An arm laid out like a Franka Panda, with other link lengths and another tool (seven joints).
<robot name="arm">
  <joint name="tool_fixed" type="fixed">
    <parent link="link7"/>
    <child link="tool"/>
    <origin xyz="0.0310 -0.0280 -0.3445" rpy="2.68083 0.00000 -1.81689"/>
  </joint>
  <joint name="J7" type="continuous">
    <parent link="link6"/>
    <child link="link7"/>
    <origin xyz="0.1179 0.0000 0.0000" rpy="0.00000 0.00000 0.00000"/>
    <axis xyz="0 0 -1"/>
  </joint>
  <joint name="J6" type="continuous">
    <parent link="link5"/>
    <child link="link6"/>
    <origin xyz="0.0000 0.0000 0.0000" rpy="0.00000 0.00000 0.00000"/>
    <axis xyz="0 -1 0"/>
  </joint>
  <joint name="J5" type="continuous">
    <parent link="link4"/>
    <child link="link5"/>
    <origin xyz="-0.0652 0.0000 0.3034" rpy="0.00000 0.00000 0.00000"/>
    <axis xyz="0 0 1"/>
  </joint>
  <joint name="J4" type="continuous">
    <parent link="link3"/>
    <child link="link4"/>
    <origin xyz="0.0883 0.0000 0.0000" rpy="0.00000 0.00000 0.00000"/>
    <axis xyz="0 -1 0"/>
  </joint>
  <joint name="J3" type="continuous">
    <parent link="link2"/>
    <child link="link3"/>
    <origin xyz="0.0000 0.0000 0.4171" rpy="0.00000 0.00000 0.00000"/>
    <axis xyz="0 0 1"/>
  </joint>
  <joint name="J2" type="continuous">
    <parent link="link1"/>
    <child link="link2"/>
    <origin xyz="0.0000 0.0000 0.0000" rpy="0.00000 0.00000 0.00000"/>
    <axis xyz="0 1 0"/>
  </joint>
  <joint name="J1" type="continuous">
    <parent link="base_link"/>
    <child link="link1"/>
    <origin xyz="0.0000 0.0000 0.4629" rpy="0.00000 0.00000 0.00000"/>
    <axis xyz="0 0 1"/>
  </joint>
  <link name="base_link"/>
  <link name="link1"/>
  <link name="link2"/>
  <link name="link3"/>
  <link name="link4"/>
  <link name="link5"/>
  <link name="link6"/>
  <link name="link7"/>
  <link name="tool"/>
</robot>
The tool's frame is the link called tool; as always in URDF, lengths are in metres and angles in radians. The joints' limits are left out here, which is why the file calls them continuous.
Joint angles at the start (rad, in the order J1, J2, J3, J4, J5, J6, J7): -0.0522, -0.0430, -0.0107, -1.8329, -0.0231, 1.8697, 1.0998
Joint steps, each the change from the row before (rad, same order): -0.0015, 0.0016, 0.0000, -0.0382, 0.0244, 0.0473, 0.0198; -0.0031, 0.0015, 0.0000, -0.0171, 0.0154, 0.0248, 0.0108; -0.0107, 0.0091, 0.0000, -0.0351, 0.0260, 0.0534, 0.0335; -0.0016, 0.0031, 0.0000, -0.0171, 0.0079, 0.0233, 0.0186; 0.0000, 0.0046, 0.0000, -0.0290, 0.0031, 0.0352, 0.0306; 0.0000, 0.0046, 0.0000, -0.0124, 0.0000, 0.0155, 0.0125; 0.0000, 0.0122, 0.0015, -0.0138, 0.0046, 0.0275, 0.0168; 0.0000, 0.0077, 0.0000, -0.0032, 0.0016, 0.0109, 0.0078
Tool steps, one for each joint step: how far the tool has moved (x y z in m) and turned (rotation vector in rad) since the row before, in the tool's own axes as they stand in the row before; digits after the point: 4 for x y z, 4 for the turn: -0.0023, 0.0004, 0.0141, -0.0210, -0.0237, 0.0202; -0.0017, -0.0003, 0.0063, -0.0126, -0.0166, 0.0135; -0.0027, -0.0054, 0.0132, -0.0203, -0.0366, 0.0437; -0.0002, -0.0019, 0.0062, -0.0060, -0.0146, 0.0200; 0.0014, -0.0042, 0.0097, -0.0017, -0.0166, 0.0292; 0.0006, -0.0028, 0.0051, 0.0003, -0.0046, 0.0126; -0.0025, -0.0030, 0.0088, -0.0032, -0.0099, 0.0161; -0.0017, -0.0018, 0.0038, -0.0010, -0.0042, 0.0082
